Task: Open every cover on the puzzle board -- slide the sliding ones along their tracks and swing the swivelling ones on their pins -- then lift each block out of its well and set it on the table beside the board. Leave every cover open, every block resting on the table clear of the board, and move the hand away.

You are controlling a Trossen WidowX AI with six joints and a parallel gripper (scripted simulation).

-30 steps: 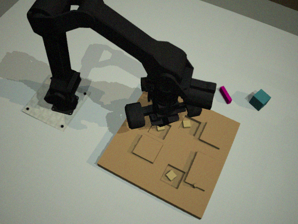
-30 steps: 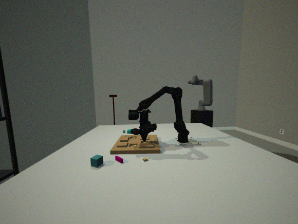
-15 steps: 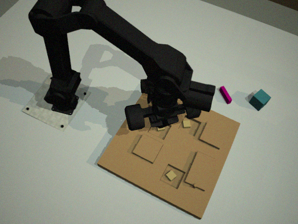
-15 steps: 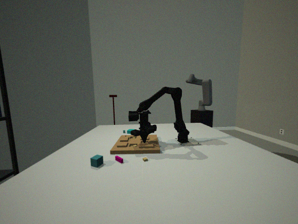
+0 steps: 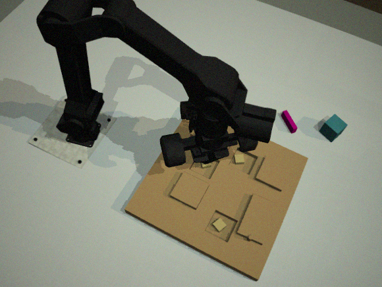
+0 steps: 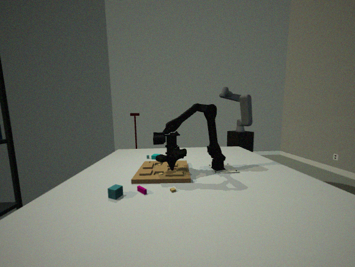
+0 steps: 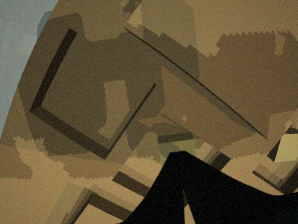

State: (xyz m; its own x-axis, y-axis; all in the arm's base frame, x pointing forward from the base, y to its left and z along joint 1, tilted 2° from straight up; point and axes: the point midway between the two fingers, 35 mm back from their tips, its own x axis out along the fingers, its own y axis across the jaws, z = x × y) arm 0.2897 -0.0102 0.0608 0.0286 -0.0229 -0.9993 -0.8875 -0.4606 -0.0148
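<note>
Right now the tan puzzle board is 50 mm ahead of my gripper tip and 30 mm to the right of it. From my gripper tip the other things lie so: orange block (60 mm behind, 320 mm to the right, 10 mm below); teal cube (280 mm ahead, 170 mm to the left); magenta bar (170 mm ahead, 160 mm to the left, 10 mm below).
</note>
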